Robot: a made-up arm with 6 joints.
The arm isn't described. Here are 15 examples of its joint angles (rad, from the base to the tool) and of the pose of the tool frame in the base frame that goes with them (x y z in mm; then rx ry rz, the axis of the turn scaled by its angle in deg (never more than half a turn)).
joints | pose
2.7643 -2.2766 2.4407 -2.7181 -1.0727 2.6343 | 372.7 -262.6 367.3 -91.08 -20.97 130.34
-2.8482 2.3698 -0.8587 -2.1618 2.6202 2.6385 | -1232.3 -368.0 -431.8 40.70 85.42 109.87
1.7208 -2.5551 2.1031 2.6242 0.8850 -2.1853 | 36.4 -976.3 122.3 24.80 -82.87 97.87
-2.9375 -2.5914 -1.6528 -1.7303 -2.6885 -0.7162 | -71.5 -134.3 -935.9 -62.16 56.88 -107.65
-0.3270 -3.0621 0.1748 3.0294 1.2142 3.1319 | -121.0 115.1 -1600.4 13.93 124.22 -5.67
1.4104 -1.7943 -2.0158 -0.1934 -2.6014 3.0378 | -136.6 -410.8 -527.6 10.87 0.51 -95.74
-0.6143 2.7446 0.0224 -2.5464 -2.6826 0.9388 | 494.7 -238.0 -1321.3 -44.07 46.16 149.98
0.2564 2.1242 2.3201 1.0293 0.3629 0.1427 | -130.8 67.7 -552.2 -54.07 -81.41 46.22
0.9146 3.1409 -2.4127 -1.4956 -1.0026 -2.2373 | 204.2 552.8 -125.2 15.64 -78.57 -120.62
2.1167 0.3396 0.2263 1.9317 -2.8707 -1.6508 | -358.2 552.6 1536.4 38.00 145.51 -10.01
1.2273 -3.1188 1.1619 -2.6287 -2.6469 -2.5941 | -301.0 -579.0 -959.2 -36.55 31.25 76.26
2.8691 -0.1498 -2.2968 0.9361 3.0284 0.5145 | 511.6 -213.7 564.1 -46.10 -9.95 136.11
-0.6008 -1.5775 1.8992 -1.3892 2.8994 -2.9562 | -569.3 416.0 741.1 77.19 -140.48 -10.85
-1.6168 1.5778 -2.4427 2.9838 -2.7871 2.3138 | 26.3 -456.6 591.7 61.14 115.30 -84.23
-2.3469 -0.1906 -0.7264 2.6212 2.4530 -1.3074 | 597.1 465.1 1382.4 122.32 -103.82 24.82
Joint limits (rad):
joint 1: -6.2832..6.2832
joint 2: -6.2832..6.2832
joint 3: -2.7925..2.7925
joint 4: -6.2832..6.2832
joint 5: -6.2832..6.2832
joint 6: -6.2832..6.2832
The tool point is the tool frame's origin. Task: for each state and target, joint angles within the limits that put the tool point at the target. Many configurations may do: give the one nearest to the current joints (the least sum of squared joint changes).
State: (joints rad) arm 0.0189 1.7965 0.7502 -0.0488 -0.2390 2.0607
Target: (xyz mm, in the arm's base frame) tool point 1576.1 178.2 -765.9
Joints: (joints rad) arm 0.0771 2.0221 0.1606 -0.0554 -0.1425 2.0607
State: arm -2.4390 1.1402 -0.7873 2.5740 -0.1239 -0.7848
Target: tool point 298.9 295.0 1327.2
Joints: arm -2.2402 0.4827 -1.6397 2.5679 -0.0484 -0.7848
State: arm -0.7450 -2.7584 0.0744 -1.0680 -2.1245 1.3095
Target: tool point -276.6 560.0 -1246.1
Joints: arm -0.8860 -2.9739 0.6391 -1.1504 -2.4349 1.3095
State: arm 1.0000 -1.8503 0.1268 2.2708 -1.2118 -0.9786
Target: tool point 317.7 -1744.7 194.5
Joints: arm 1.7317 -1.6128 0.0619 2.2513 -0.9303 -0.9786
